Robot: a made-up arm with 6 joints.
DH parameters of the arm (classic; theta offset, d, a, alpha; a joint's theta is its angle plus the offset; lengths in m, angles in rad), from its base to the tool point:
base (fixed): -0.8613 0 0.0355 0
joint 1: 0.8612 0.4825 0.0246 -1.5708
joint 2: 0.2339 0 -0.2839 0
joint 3: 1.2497 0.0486 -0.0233 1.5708
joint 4: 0 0.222 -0.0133 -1.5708
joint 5: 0 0.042 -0.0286 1.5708
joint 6: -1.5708 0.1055 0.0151 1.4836
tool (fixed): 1.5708 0.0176 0 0
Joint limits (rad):
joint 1: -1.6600..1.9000
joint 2: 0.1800..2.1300
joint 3: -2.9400..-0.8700
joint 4: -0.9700..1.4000
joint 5: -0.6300..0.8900
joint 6: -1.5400..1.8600
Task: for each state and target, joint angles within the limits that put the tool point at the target. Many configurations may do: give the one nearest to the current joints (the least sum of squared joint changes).
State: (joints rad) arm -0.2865 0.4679 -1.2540 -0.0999 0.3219 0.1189
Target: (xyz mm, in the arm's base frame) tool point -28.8 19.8 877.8
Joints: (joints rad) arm 0.1316 0.2257 -1.1644 -0.4626 0.8023 0.2870
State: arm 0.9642 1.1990 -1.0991 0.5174 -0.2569 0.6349
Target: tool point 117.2 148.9 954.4
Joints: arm 0.9431 1.0235 -1.2841 0.5143 -0.3076 0.6216
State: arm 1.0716 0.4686 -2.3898 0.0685 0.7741 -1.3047
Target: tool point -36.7 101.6 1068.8
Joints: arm 1.1596 1.1385 -2.2267 0.0924 0.7543 -1.3347
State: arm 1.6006 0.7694 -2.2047 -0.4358 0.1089 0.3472
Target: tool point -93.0 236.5 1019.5
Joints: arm 1.6835 1.4409 -2.0660 -0.4604 0.1341 0.3219
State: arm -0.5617 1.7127 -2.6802 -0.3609 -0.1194 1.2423
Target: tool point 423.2 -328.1 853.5
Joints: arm -0.8020 1.9817 -2.2239 -0.3999 0.0541 1.2888
